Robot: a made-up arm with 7 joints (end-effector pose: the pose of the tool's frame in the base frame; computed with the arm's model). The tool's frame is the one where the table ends.
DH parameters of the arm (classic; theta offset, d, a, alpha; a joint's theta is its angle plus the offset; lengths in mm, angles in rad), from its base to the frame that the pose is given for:
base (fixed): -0.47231 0 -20.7 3.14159
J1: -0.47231 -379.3 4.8 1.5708
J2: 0 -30.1 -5.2 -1.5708
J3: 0 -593.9 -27.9 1.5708
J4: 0 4 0.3 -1.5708
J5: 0 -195.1 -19.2 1.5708
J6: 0 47.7 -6.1 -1.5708
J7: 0.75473 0 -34.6 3.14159
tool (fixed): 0.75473 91 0 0
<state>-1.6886 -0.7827 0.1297 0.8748 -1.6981 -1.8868 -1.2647</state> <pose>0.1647 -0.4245 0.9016 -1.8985 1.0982 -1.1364</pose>
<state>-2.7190 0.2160 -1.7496 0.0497 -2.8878 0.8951 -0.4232</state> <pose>-0.2078 0.1779 1.2261 -0.4815 0.7832 1.3142</pose>
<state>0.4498 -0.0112 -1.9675 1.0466 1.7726 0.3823 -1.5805</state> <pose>-0.0385 0.2223 1.0960 -0.5336 0.9185 1.0062</pose>
Working (the frame after each row of the table, in the pose's form):
after base (fixed): -0.0184 0.0094 0.0000 3.0544 -0.7350 0.0000
after J1: -0.0141 0.0073 0.3793 -1.5419 0.3527 -0.3527
after J2: -0.0319 -0.0175 0.3792 3.0600 -0.7000 0.0171
after J3: -0.0394 -0.0425 0.9732 -1.2447 -1.1752 1.1685
after J4: -0.0433 -0.0421 0.9729 1.6318 1.5382 -0.9356
after J5: -0.0540 0.1299 1.0663 -2.6096 0.1361 -0.2965
after J6: -0.0482 0.1554 1.0259 2.0836 -0.5036 -0.2990
after J7: -0.0750 0.1542 1.0478 -0.7994 0.6296 0.3208

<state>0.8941 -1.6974 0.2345 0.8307 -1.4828 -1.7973 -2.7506</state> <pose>-0.5956 0.4853 0.3439 2.1765 0.3331 -1.0794</pose>
Working (the frame after each row of the table, in the pose's form):
after base (fixed): -0.0184 0.0094 0.0000 3.0544 -0.7350 0.0000
after J1: -0.0154 0.0057 0.3793 -1.4557 0.6979 -0.6979
after J2: -0.0385 -0.0137 0.3741 1.5631 -0.7494 1.7747
after J3: -0.4002 0.4470 0.2722 -1.5650 -0.6960 -2.0764
after J4: -0.3972 0.4494 0.2734 2.3857 -1.2609 1.2692
after J5: -0.5307 0.5329 0.3901 -2.2068 -0.8818 -0.0568
after J6: -0.5365 0.5622 0.3524 1.0461 1.2647 2.5919
after J7: -0.5405 0.5463 0.3829 2.0824 1.2180 -1.4549

